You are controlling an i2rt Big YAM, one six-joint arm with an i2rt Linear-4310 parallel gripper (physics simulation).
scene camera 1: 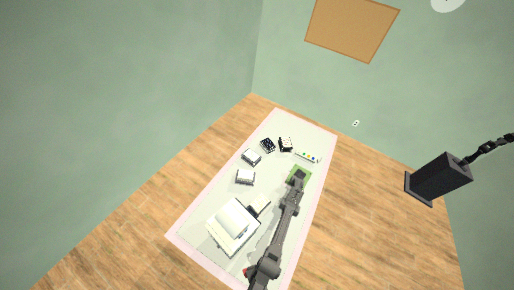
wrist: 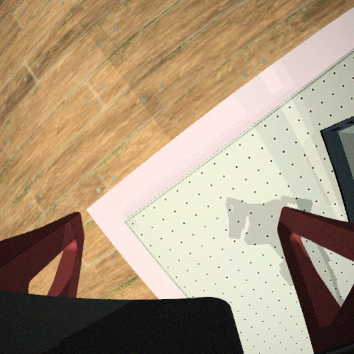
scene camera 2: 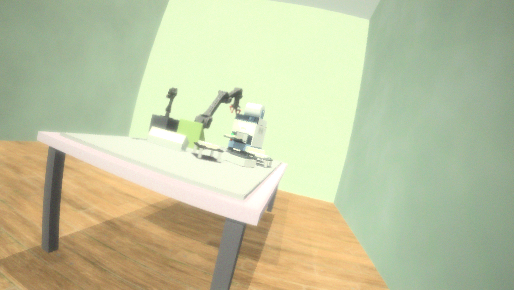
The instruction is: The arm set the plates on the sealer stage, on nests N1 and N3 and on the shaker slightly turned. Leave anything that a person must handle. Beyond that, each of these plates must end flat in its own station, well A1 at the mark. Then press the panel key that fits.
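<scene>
My gripper [scene camera 1: 246, 272] [scene camera 2: 235, 109] [wrist: 183, 222] is open and empty, high over the table corner beside the white sealer machine [scene camera 1: 231, 222] [scene camera 2: 252, 125]. A pale plate [scene camera 1: 260, 203] lies on the stage at the sealer's front. Two white-topped plates [scene camera 1: 245, 175] [scene camera 1: 251, 156] sit on separate stations along the left side. Farther back stand a black gridded piece [scene camera 1: 267, 145] and a light plate with reddish marks [scene camera 1: 286, 143] on a dark holder. The panel [scene camera 1: 306, 156] has green, yellow and blue keys. Nest labels, A1 marks and small turns are too small to tell.
The arm stands on a green base plate [scene camera 1: 306, 173]. A dark pedestal [scene camera 1: 440, 177] with another small arm stands beyond the table. In the wrist view, the pink table edge [wrist: 165, 155] runs diagonally, and a dark-framed part [wrist: 340, 165] shows at the right.
</scene>
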